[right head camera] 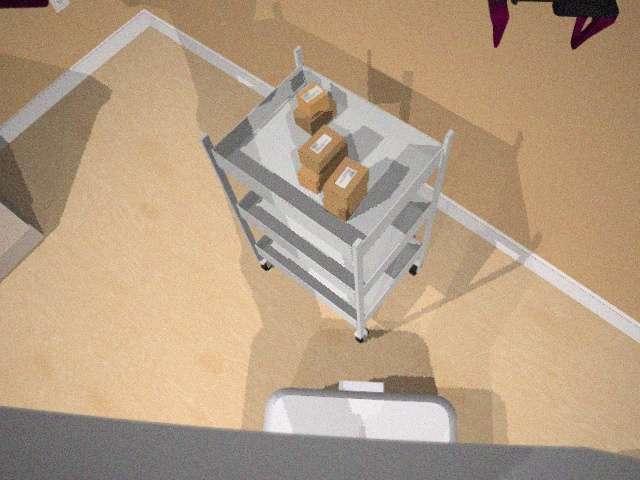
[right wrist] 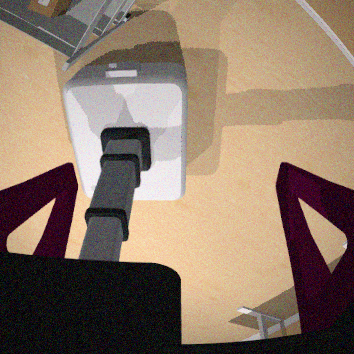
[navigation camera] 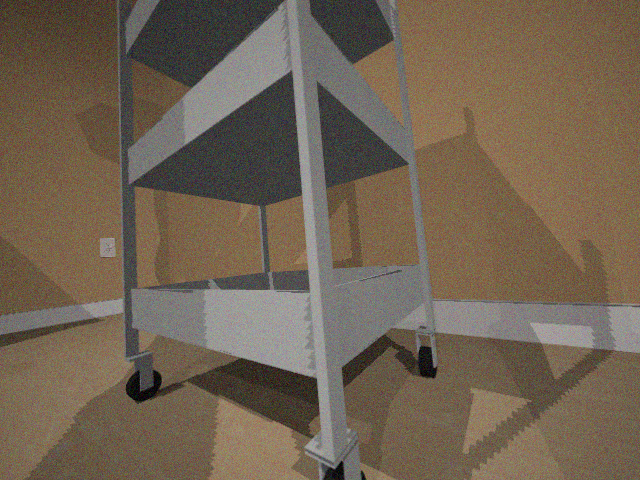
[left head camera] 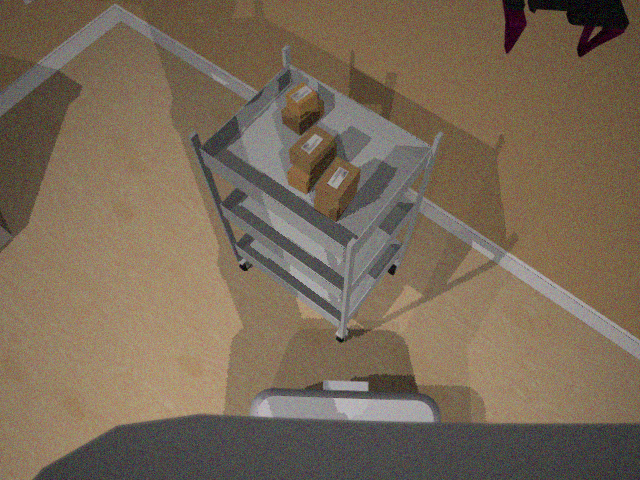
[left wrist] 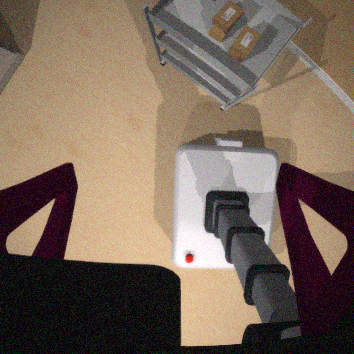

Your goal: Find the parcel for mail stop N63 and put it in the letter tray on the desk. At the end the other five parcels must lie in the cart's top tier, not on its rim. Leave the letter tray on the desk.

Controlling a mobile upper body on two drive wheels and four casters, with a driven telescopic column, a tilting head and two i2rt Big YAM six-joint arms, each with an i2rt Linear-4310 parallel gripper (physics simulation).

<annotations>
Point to a long parcel labelled N63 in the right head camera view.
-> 307,178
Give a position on a grey three-tier cart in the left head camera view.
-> At 332,267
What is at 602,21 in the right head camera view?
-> The right gripper.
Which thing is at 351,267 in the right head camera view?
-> A grey three-tier cart.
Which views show the right gripper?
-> The right head camera view, the right wrist view and the left head camera view only.
</annotations>
